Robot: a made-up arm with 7 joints.
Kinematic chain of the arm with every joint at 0, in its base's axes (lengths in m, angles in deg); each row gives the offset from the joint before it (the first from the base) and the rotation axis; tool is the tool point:
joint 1: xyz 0 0 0.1 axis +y
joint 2: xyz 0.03 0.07 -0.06 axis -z
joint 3: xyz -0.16 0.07 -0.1 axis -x
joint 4: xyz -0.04 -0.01 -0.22 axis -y
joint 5: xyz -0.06 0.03 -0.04 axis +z
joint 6: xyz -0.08 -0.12 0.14 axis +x
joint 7: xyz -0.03 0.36 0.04 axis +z
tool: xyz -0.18 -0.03 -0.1
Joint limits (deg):
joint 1: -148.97..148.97
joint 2: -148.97..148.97
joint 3: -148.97..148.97
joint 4: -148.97..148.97
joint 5: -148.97..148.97
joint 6: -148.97..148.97
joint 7: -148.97..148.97
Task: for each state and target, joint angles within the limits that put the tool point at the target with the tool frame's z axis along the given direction. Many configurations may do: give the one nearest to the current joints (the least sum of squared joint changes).
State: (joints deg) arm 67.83 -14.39 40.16 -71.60 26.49 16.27 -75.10
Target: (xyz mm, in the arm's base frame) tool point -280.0 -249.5 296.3 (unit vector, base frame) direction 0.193 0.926 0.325
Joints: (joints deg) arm 37.69 -71.33 36.83 -63.38 53.71 -4.57 -59.34
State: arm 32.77 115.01 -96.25 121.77 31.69 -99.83 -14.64
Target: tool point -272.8 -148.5 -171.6 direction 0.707 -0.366 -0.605
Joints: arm 61.96 98.28 -63.60 142.84 39.79 -67.31 -30.52
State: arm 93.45 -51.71 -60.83 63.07 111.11 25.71 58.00
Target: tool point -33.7 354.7 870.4 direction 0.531 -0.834 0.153
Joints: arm 134.10 -4.19 -61.98 75.84 78.97 43.45 1.56
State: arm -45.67 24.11 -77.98 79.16 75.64 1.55 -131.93
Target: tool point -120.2 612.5 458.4 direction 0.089 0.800 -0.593
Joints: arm -72.98 67.06 -96.05 86.30 32.45 16.36 -148.97
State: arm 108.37 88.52 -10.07 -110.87 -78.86 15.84 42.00
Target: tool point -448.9 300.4 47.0 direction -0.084 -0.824 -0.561
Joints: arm 107.44 53.74 1.58 -105.31 -83.77 20.41 61.06
